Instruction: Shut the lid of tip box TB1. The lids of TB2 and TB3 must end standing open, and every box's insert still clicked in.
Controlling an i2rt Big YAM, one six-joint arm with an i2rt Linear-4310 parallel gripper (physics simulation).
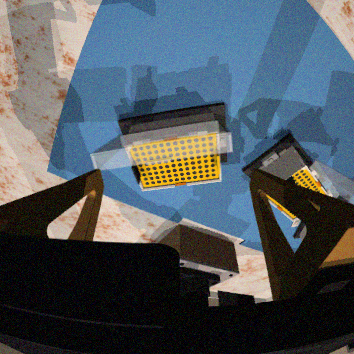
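Where they show: gripper, fingertip midpoint: [176, 176]; arm's base at its link origin: [191, 276].
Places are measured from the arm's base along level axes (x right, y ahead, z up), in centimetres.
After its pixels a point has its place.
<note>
The middle tip box, apparently TB1 [172, 122] {z -2.0, x -24.9, y 31.2 cm}, shows its dark body behind a yellow insert [175, 167] {z -3.0, x -20.7, y 25.3 cm} with rows of holes. A clear lid [112, 157] {z 5.7, x -29.7, y 29.4 cm} shows as a pale band across the insert's upper part; its exact angle is hard to tell. The insert sits flat in its pale frame. A second dark box [282, 157] {z -6.8, x -5.3, y 34.1 cm} is at the right, with a yellow insert [309, 181] {z -3.0, x -0.6, y 34.8 cm} and a clear lid [337, 175] {z 2.1, x -4.6, y 39.3 cm}, partly hidden by my right finger. Its label and TB1's do not show. My gripper [176, 176] {z 10.2, x -26.2, y 34.0 cm} is open and empty, its fingertips spread to either side of the middle box.
The boxes stand on a blue mat [200, 30] {z -8.7, x -27.3, y 41.0 cm} lying on a speckled pale surface [30, 100] {z -9.0, x -44.4, y 20.5 cm}. A brown block with a pale base [207, 250] {z -4.1, x -0.2, y 7.1 cm} is at the lower middle, between the fingers. Dark shadows fall over the mat around the boxes.
</note>
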